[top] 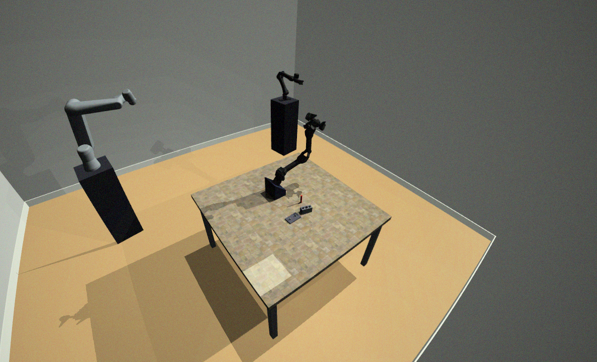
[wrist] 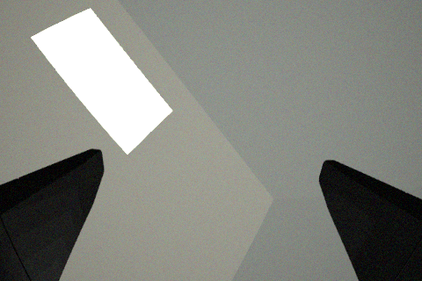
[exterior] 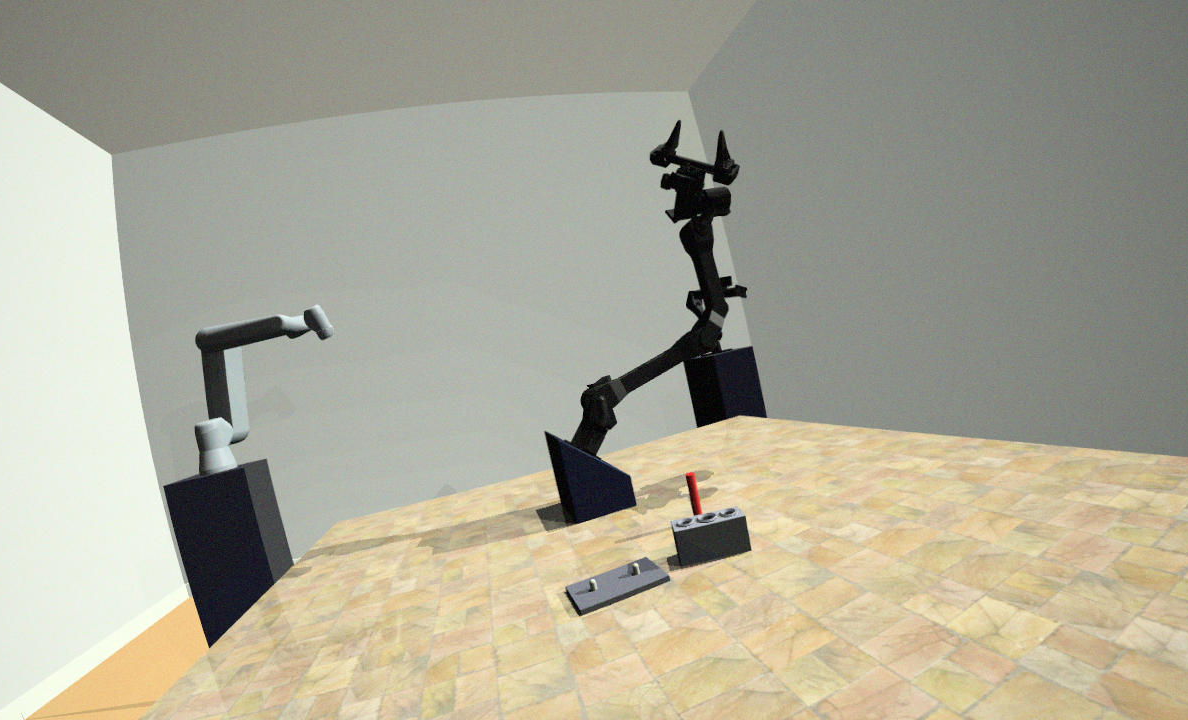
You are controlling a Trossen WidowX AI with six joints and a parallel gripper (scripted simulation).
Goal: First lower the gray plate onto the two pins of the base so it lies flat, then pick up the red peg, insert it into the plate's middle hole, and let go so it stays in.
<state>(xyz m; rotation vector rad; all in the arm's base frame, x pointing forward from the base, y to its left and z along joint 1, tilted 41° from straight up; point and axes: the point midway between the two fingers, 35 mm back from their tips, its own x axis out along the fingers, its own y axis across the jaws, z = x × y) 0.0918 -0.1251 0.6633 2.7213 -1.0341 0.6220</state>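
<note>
Now: gripper tip 16 cm short of the gray plate, 30 cm to the left of it and 67 cm above it. Also, from my gripper tip: red peg: 6 cm ahead, 24 cm to the right, 67 cm below; then base: 14 cm ahead, 44 cm to the right, 70 cm below.
</note>
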